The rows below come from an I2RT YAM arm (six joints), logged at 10 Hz.
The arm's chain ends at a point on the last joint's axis. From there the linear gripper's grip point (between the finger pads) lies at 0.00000 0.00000 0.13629 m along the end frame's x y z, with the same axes.
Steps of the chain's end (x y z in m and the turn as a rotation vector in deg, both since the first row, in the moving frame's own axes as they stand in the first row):
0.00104 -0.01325 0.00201 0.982 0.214 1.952
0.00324 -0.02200 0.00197 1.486 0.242 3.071
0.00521 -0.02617 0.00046 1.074 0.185 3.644
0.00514 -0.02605 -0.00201 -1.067 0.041 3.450
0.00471 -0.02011 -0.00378 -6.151 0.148 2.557
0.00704 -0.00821 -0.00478 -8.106 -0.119 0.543
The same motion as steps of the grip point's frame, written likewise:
0.00159 -0.01558 0.00199 0.982 0.214 1.952
0.00391 -0.02552 0.00192 1.486 0.242 3.071
0.00573 -0.02871 0.00044 1.074 0.185 3.644
0.00516 -0.02351 -0.00203 -1.067 0.041 3.450
0.00474 -0.00550 -0.00456 -6.151 0.148 2.557
0.00667 0.01101 -0.00614 -8.106 -0.119 0.543

